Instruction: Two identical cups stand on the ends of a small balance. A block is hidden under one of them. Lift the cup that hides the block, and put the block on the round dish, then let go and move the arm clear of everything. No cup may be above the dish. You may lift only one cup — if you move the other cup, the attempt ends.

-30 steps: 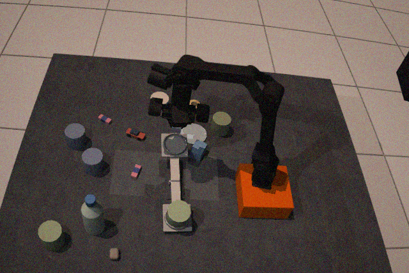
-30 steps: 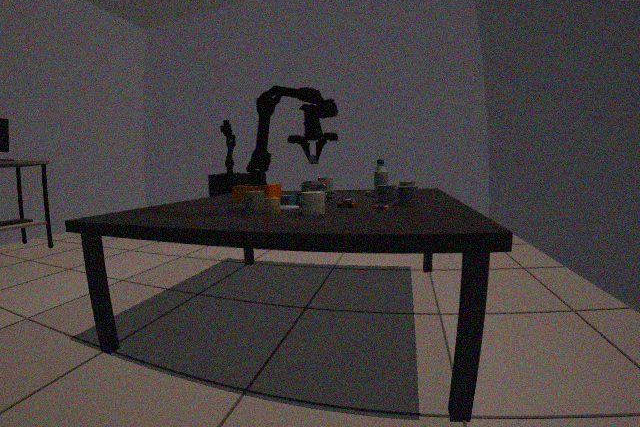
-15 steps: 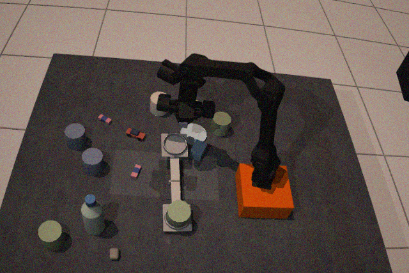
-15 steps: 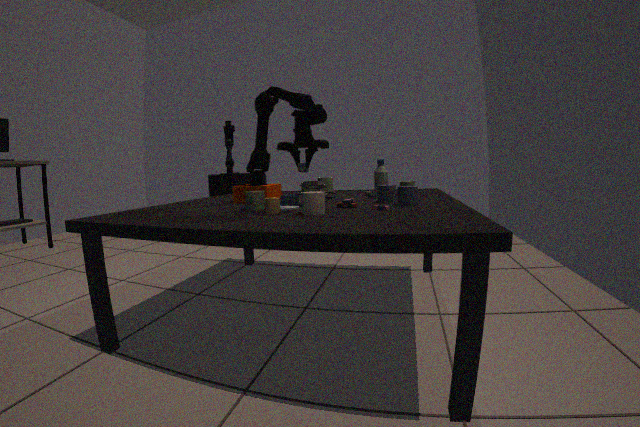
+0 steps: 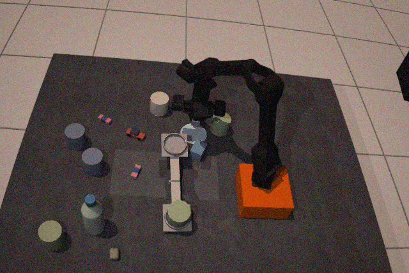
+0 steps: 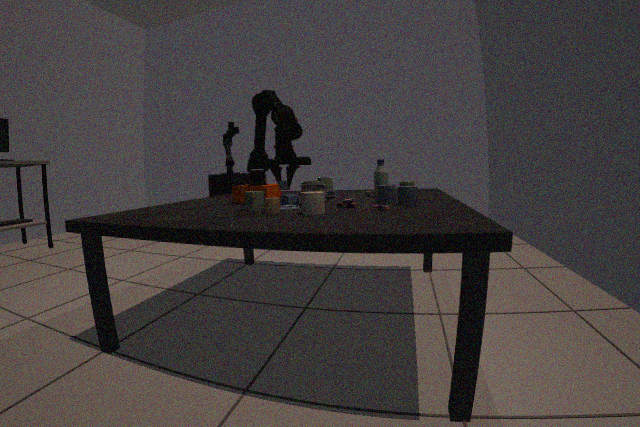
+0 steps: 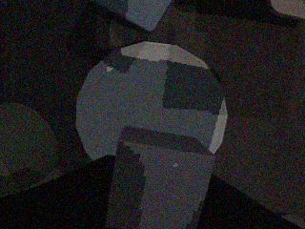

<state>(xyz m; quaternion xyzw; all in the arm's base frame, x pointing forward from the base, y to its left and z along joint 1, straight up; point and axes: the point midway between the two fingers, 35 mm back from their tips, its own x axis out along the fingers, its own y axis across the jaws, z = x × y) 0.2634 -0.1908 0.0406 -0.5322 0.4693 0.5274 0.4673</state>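
The pale round dish is 70 mm below my gripper tip. From my gripper tip the other things lie so: cream cylinder 150 mm ahead, 100 mm to the right, 40 mm below; balance 250 mm to the left, 50 mm below, 20 mm ahead; grey-blue block right at my gripper tip.
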